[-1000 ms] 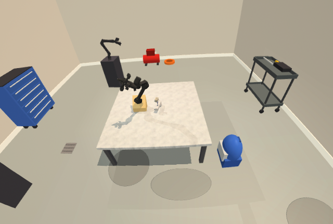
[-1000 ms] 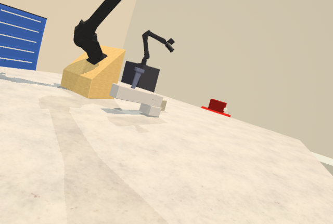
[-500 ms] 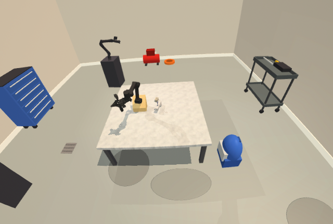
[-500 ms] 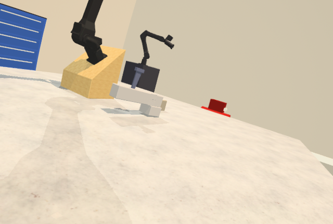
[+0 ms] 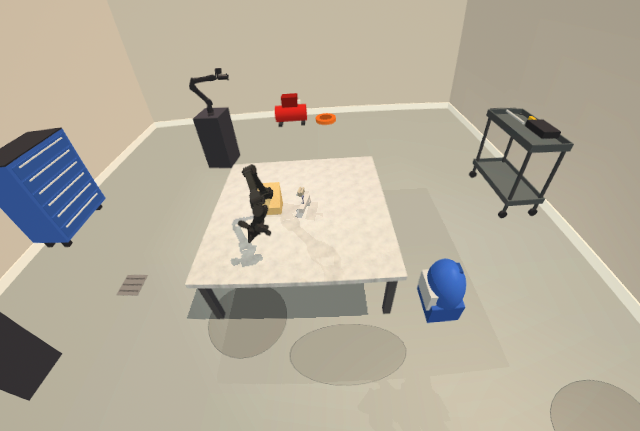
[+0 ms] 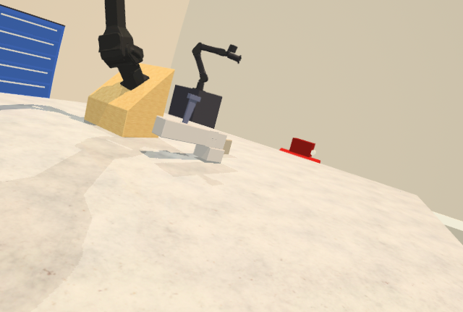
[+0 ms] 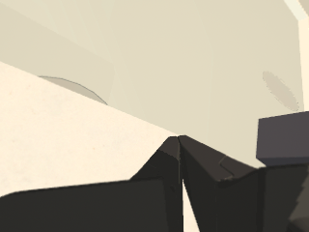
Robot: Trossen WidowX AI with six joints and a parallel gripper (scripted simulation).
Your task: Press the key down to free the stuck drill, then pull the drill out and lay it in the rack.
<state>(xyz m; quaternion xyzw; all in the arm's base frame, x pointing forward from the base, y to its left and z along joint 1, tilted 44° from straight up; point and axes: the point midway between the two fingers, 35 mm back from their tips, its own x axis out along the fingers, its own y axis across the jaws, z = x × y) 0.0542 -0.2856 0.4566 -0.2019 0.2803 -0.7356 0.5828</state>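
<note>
My gripper tip is now 530 mm to the right of the bluish key, 190 mm short of it and 130 mm above it. The rest, counted from my gripper tip: grey block (560 mm to the left, 190 mm below, 190 mm ahead).
</note>
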